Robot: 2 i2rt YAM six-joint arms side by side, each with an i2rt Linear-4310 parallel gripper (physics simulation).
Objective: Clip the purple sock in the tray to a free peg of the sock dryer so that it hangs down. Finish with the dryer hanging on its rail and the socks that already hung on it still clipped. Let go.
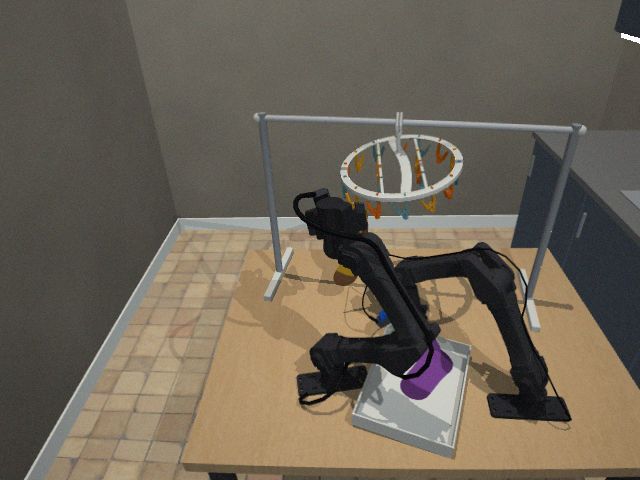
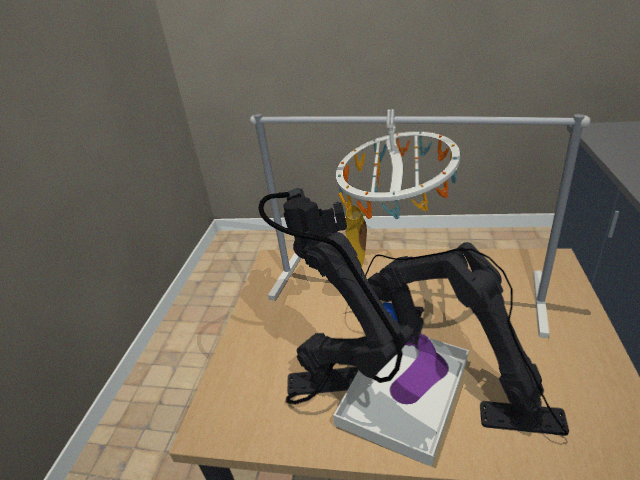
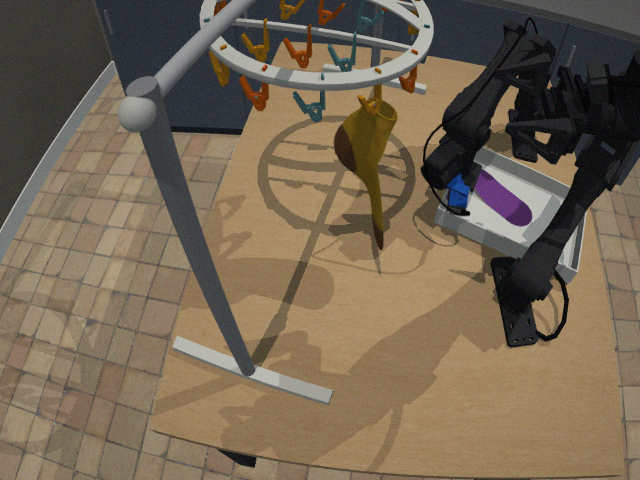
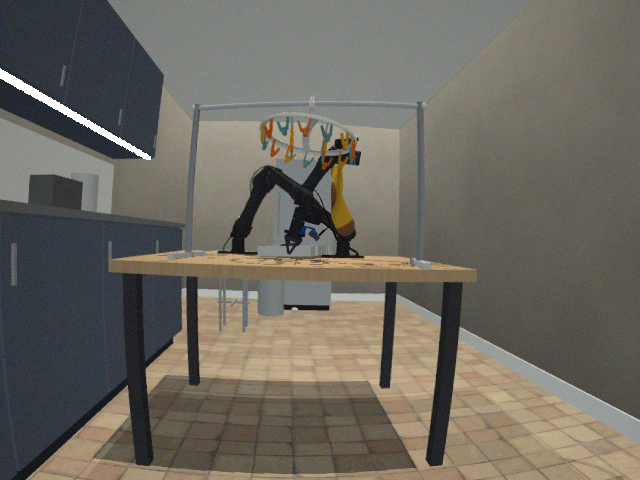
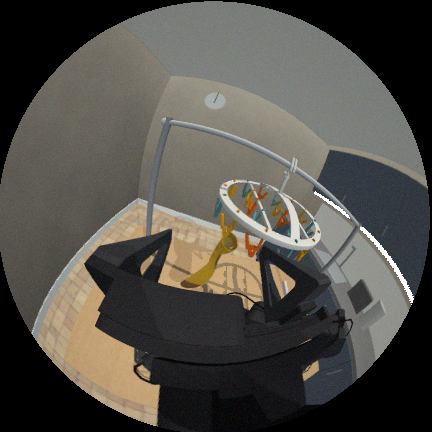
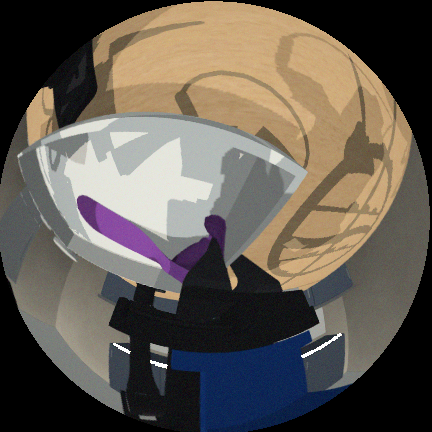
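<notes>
The purple sock (image 1: 428, 376) (image 2: 419, 373) (image 3: 502, 198) (image 6: 125, 231) lies in the white tray (image 1: 403, 435) (image 3: 480, 236). My right gripper (image 6: 216, 240) is shut low at the tray's edge, on the sock's gathered end; the rest of the sock lies on the tray floor. My left gripper (image 5: 218, 243) is open and empty, raised near the dryer's side. The white round sock dryer (image 2: 392, 196) (image 3: 320, 80) hangs by its hook on the rail (image 1: 475, 124) (image 4: 248, 106). A yellow sock (image 3: 369, 139) (image 4: 341, 211) hangs from a yellow peg. A teal peg (image 3: 312, 108) and an orange peg (image 3: 255, 96) are free.
The rail's posts (image 1: 269, 196) (image 1: 555, 206) stand on the wooden table (image 1: 289, 434), with feet on both sides. My left arm (image 1: 392, 294) crosses in front of my right arm's wrist and over part of the tray. Dark cabinets (image 4: 62, 310) stand beside the table.
</notes>
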